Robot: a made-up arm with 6 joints.
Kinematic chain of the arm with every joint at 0, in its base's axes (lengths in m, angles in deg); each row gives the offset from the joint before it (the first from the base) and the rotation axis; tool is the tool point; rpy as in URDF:
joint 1: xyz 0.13 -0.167 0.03 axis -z
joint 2: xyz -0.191 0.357 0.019 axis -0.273 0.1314 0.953
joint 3: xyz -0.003 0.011 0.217 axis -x
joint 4: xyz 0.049 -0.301 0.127 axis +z
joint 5: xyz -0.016 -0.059 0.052 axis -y
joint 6: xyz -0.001 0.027 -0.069 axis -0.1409 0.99 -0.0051
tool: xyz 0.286 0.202 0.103 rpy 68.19 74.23 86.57
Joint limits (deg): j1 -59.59..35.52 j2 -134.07..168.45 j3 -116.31..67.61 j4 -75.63..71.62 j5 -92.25..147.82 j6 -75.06..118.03
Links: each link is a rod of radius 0.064 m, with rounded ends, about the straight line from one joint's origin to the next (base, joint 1, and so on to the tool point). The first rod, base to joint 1, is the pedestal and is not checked.
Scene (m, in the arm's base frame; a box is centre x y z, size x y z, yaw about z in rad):
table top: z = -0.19
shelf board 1: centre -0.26 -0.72 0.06 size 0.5 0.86 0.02 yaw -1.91
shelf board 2: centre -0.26 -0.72 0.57 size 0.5 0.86 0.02 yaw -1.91
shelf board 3: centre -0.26 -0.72 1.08 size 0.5 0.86 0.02 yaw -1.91
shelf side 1: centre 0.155 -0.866 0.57 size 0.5 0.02 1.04 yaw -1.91
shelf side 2: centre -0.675 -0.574 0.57 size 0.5 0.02 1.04 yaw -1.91
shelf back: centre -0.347 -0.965 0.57 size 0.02 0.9 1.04 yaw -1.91
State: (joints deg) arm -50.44 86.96 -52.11 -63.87 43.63 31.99
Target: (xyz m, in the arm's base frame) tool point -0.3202 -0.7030 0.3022
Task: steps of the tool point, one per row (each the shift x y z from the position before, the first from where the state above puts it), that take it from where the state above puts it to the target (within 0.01 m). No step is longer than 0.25 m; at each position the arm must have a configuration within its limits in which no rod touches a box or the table.
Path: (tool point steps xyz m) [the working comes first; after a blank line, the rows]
Joints at the target: -59.59 -20.54 -8.46 23.31 -73.48 118.03
Straight joint move there: touches shelf board 1.

1: 0.0217 -0.0222 0.0019
2: 0.0041 -0.0581 0.0040
3: -0.0011 -0.0977 0.0051
4: -0.0004 -0.1354 0.0137
5: -0.0029 -0.1622 0.0407
6: -0.0174 -0.1647 0.0889
7: -0.0444 -0.1288 0.1480
8: -0.0665 -0.1059 0.0052
9: -0.0485 -0.1088 0.0023
10: -0.0290 -0.1102 -0.0016
11: -0.0093 -0.1096 -0.0060

